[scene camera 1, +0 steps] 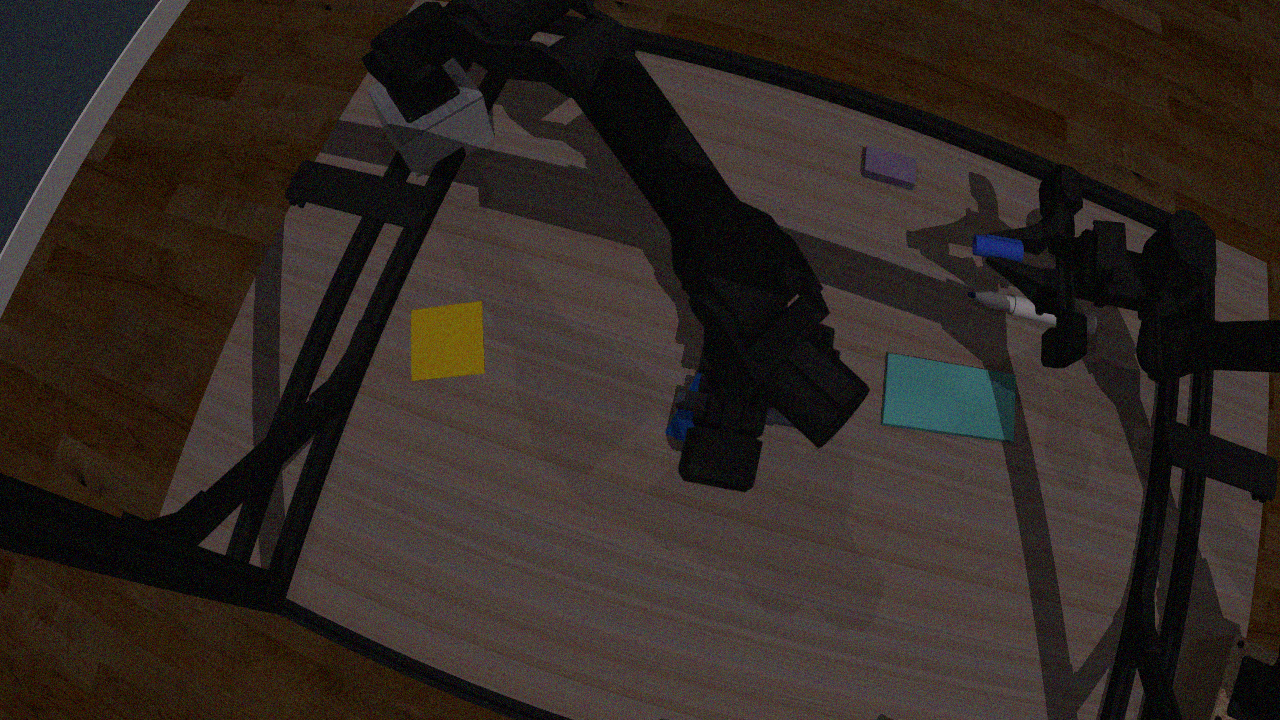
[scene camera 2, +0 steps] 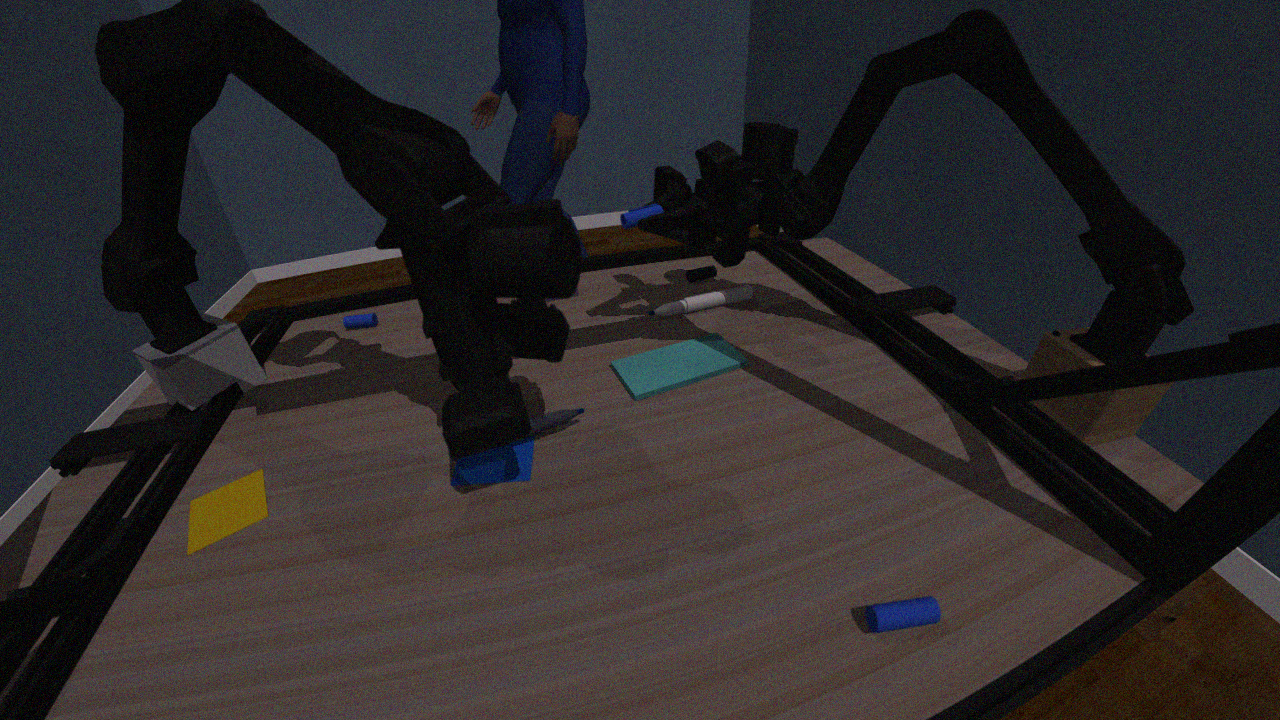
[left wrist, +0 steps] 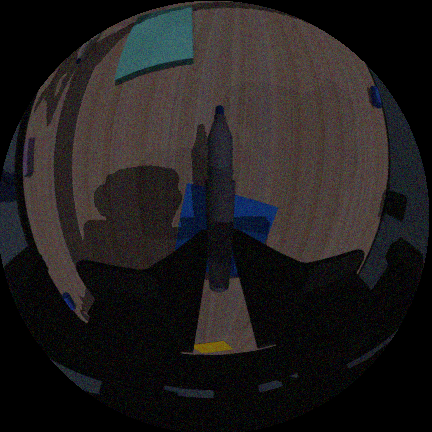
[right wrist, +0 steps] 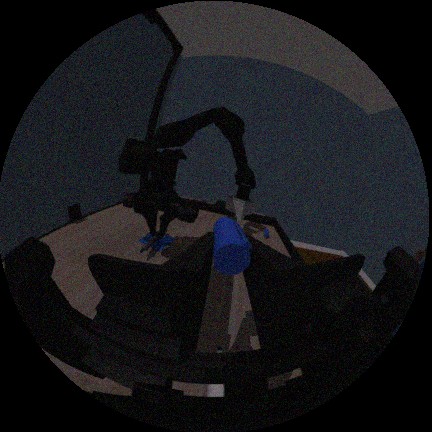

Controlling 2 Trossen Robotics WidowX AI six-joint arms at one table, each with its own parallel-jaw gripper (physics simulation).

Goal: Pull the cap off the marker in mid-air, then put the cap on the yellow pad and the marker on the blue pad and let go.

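Places are measured from the left arm's base along level axes (x right, y ahead, z up), in metres.
Where they show: left gripper, fingertip midpoint: (scene camera 1: 733,409) (left wrist: 219,234) (right wrist: 156,237); right gripper, fingertip midpoint: (scene camera 1: 987,247) (scene camera 2: 634,221) (right wrist: 225,237); left arm's base, origin of the base link: (scene camera 1: 422,91) (scene camera 2: 184,336) (right wrist: 241,198); right arm's base, origin of the base link: (scene camera 1: 1255,693) (scene camera 2: 1110,351).
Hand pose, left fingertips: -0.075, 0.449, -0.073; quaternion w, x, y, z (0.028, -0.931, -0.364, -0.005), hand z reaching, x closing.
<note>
Each offset is from my left fingertips to the centre of the thing, as dx, dy, dz.
The dark grey marker {-0.011, +0.012, +0.004} (scene camera 2: 556,419) (left wrist: 220,165) is uncapped, with a blue tip. It lies level across the blue pad {+0.010, -0.005, -0.014} (scene camera 1: 679,425) (scene camera 2: 510,467) (left wrist: 257,207), very low over it; whether it touches is unclear. My left gripper (left wrist: 219,234) is shut on the marker's rear part; in the scene views its fingers are mostly hidden under the wrist. The blue cap {-0.252, +0.052, +0.146} (scene camera 1: 988,246) (scene camera 2: 637,215) (right wrist: 231,250) is held in the air by my right gripper (scene camera 1: 1004,248) (right wrist: 225,237), shut on it, far from the yellow pad {+0.185, -0.217, -0.014} (scene camera 1: 447,342) (scene camera 2: 228,512) (left wrist: 212,346), which lies flat at the left.
A teal slab {-0.191, +0.121, -0.010} (scene camera 1: 948,396) (scene camera 2: 677,367) lies right of the blue pad. A white-grey marker {-0.340, +0.106, -0.003} (scene camera 1: 1029,308) (scene camera 2: 702,302) lies below my right gripper. Loose blue cylinders {+0.056, +0.365, -0.004} (scene camera 2: 902,614) {-0.126, -0.368, -0.004} (scene camera 2: 359,320), a black cylinder {-0.438, +0.081, -0.004} (scene camera 2: 700,273) and a purple block {-0.313, -0.119, -0.007} (scene camera 1: 889,167) lie around. A person (scene camera 2: 541,98) stands behind.
</note>
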